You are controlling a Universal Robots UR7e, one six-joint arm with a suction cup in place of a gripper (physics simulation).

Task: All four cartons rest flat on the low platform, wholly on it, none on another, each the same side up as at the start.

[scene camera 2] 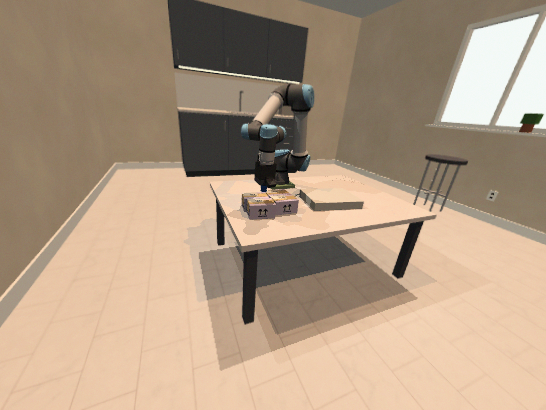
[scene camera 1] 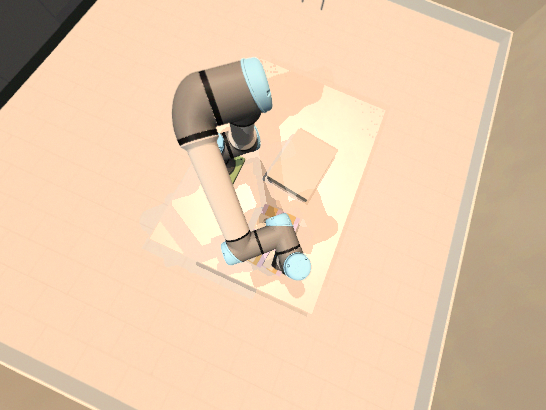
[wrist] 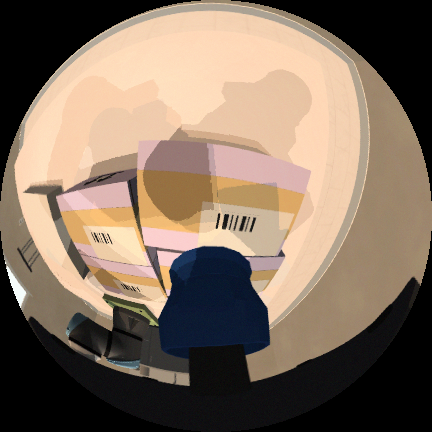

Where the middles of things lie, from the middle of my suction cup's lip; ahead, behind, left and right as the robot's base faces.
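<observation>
My suction cup is 490 mm to the right of the low platform (scene camera 2: 320,199), and my suction cup is also 10 mm past the platform and 120 mm above it.
</observation>
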